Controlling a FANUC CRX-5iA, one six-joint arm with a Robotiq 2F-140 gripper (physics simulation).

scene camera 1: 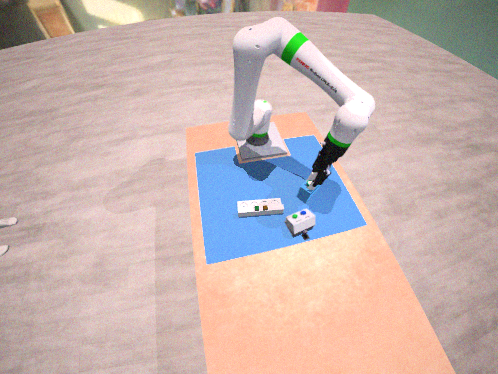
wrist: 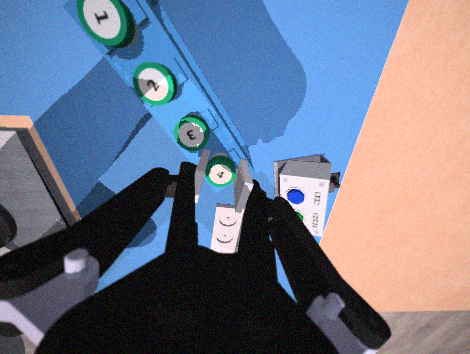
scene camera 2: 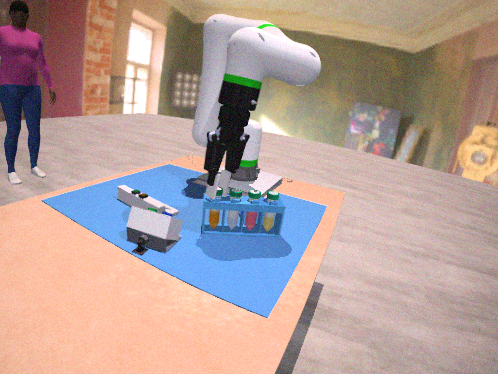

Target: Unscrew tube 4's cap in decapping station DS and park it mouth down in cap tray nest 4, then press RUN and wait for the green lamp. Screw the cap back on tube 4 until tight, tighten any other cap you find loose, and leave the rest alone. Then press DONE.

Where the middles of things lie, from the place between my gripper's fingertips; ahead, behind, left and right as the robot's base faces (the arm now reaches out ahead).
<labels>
Right now the cap 4 (wrist: 220, 172) is 1 cm above my hand. Also, from my hand: cap 3 (wrist: 191, 132): 3 cm behind, 5 cm to the left, 1 cm above; cap 2 (wrist: 154, 83): 5 cm behind, 9 cm to the left, 1 cm above; cap 1 (wrist: 117, 31): 7 cm behind, 14 cm to the left, 1 cm above.
</labels>
